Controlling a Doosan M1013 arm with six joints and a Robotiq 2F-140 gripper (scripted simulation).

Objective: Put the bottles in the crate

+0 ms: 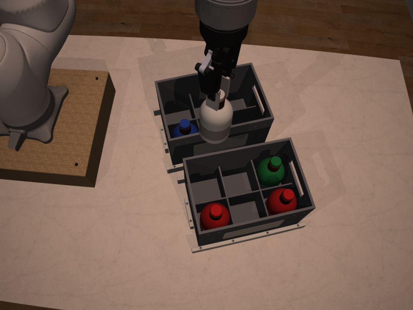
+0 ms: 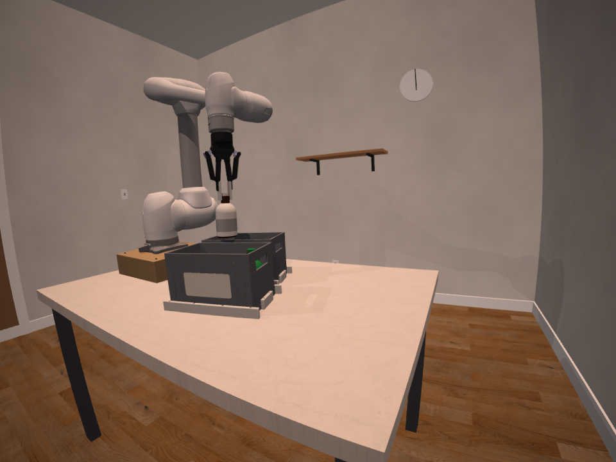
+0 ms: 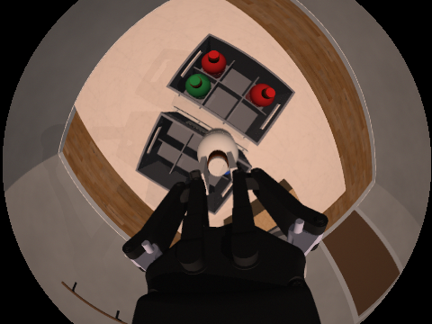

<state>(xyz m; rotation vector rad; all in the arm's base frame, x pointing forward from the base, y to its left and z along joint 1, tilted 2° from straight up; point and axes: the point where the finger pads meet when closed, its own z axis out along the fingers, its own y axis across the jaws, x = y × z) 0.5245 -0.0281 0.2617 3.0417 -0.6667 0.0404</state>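
Right now the white bottle is 8 cm below my hand. Also, from my hand: blue bottle (26 cm below, 8 cm behind, 2 cm to the left); green bottle (26 cm below, 16 cm ahead, 5 cm to the right); pick list (35 cm below, 23 cm to the left, 8 cm behind).
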